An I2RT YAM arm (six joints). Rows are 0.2 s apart.
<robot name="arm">
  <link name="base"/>
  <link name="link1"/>
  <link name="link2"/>
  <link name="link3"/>
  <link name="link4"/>
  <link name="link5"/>
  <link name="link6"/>
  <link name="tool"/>
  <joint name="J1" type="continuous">
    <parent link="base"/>
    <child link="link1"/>
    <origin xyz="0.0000 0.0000 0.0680" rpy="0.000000 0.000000 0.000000"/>
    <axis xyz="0 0 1"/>
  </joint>
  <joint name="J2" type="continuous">
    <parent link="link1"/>
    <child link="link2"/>
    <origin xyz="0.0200 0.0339 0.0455" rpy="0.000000 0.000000 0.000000"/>
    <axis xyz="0 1 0"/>
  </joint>
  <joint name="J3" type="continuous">
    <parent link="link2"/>
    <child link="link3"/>
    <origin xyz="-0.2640 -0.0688 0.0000" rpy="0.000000 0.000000 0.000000"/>
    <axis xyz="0 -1 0"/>
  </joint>
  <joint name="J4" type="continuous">
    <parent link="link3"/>
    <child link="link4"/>
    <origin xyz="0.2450 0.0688 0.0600" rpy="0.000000 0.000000 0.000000"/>
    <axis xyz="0 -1 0"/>
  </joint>
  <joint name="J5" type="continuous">
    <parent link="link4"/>
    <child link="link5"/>
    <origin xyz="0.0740 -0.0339 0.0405" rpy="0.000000 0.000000 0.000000"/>
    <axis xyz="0 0 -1"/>
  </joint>
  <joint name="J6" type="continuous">
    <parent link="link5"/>
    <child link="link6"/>
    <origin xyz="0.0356 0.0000 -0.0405" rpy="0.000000 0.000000 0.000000"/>
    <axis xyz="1 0 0"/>
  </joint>
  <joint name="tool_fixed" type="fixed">
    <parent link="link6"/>
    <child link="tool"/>
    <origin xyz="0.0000 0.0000 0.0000" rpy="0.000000 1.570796 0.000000"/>
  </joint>
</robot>
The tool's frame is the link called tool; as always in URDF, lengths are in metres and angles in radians. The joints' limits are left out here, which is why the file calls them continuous.
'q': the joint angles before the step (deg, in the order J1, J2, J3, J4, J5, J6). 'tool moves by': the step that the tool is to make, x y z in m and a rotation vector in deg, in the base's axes. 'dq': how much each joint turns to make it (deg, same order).
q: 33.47, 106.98, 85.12, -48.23, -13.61, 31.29
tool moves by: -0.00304, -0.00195, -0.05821, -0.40, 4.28, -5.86
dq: 0.00, 3.15, -9.11, 9.97, -0.03, 6.38
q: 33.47, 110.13, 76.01, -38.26, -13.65, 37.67
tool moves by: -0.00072, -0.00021, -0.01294, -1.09, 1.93, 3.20
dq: -0.06, 1.87, -0.18, -0.94, -1.05, -3.19
